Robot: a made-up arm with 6 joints. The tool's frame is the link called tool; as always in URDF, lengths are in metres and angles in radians. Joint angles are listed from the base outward.
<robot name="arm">
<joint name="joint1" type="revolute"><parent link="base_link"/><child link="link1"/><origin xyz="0 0 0.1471" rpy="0 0 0"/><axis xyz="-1 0 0"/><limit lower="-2.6" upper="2.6"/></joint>
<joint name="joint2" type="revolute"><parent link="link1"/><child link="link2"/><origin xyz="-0.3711 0.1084 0.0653" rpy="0 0 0"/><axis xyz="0 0 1"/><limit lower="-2.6" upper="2.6"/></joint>
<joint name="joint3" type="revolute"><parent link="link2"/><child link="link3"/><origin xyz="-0.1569 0.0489 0.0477" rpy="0 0 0"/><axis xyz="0 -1 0"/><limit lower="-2.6" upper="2.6"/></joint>
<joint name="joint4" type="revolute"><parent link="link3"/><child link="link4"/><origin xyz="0.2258 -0.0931 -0.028" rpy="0 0 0"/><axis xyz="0 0 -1"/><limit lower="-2.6" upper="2.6"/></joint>
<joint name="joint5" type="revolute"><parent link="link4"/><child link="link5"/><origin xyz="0.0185 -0.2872 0.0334" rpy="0 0 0"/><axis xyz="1 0 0"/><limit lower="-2.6" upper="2.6"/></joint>
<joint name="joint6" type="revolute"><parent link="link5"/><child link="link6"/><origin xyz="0.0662 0.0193 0.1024" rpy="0 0 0"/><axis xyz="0 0 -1"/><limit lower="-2.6" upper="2.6"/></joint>
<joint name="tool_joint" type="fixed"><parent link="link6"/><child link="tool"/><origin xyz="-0.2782 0.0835 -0.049" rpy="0 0 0"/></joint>
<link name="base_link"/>
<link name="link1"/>
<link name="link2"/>
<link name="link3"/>
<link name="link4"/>
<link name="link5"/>
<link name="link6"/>
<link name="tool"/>
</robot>
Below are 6 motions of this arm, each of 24 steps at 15 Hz.
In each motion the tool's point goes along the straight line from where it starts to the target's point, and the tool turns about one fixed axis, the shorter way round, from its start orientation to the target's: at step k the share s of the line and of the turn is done. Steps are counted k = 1, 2, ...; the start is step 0. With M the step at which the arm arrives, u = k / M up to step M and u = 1 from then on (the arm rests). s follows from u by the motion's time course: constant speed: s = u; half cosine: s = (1 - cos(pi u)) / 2; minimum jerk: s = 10 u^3 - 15 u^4 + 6 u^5.
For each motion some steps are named. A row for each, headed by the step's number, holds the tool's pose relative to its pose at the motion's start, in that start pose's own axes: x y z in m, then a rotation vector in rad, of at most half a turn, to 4 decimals.
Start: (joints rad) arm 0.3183 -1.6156 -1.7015 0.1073 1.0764 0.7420
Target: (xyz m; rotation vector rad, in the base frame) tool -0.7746 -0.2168 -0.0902 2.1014 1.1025 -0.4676
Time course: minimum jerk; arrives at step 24
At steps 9, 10, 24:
9: 0.0243 0.0645 0.0563 -0.3197 0.2281 0.1878
10: 0.0306 0.0813 0.0709 -0.4026 0.2873 0.2365
24: 0.0881 0.2345 0.2046 -1.1616 0.8288 0.6824

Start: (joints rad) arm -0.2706 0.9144 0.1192 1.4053 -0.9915 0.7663
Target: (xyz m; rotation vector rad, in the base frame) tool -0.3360 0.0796 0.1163 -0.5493 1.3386 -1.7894
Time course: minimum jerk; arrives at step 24
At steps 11, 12, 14, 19, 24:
11: 0.0192 0.0101 0.0008 -0.2961 0.4735 -0.1525
12: 0.0227 0.0119 0.0010 -0.3506 0.5608 -0.1806
14: 0.0297 0.0156 0.0013 -0.4581 0.7328 -0.2360
19: 0.0425 0.0223 0.0018 -0.6559 1.0491 -0.3379
24: 0.0454 0.0238 0.0020 -0.7012 1.1215 -0.3612

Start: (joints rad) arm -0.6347 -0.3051 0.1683 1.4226 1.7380 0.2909
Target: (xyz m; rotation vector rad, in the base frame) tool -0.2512 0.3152 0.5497 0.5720 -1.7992 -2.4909
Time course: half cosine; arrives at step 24
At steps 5, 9, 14, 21, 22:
5: -0.0222 -0.0319 -0.0345 0.0193 -0.1060 0.0523
9: -0.0662 -0.0952 -0.1031 0.0576 -0.3167 0.1564
14: -0.1349 -0.1942 -0.2102 0.1175 -0.6459 0.3189
21: -0.2062 -0.2968 -0.3213 0.1796 -0.9871 0.4873
22: -0.2108 -0.3033 -0.3283 0.1835 -1.0087 0.4980

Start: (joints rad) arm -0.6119 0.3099 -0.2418 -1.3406 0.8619 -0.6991
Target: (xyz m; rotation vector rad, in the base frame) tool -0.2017 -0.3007 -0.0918 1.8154 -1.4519 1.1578
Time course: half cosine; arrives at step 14
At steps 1, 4, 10, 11, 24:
1: -0.0015 0.0038 -0.0034 -0.0128 -0.0118 0.0042
4: -0.0224 0.0576 -0.0516 -0.1916 -0.1768 0.0635
10: -0.0968 0.2483 -0.2226 -0.8261 -0.7624 0.2740
11: -0.1062 0.2725 -0.2443 -0.9067 -0.8368 0.3007
24: -0.1192 0.3059 -0.2742 -1.0177 -0.9393 0.3375

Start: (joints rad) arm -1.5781 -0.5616 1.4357 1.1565 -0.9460 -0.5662
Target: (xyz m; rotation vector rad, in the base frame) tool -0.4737 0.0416 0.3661 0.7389 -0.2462 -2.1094
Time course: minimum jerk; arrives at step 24
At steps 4, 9, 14, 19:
4: 0.0004 0.0029 -0.0034 0.0196 -0.0247 -0.0095
9: 0.0032 0.0223 -0.0267 0.1523 -0.1916 -0.0734
14: 0.0076 0.0529 -0.0633 0.3616 -0.4549 -0.1743
19: 0.0109 0.0757 -0.0906 0.5177 -0.6514 -0.2496

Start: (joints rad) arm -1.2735 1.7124 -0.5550 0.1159 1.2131 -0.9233
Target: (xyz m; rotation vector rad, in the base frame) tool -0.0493 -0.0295 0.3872 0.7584 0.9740 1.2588
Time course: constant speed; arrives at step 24
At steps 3, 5, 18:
3: 0.0360 0.0030 -0.0018 0.0202 0.0438 -0.2179
5: 0.0600 0.0050 -0.0030 0.0337 0.0729 -0.3632
18: 0.2160 0.0179 -0.0107 0.1211 0.2626 -1.3076

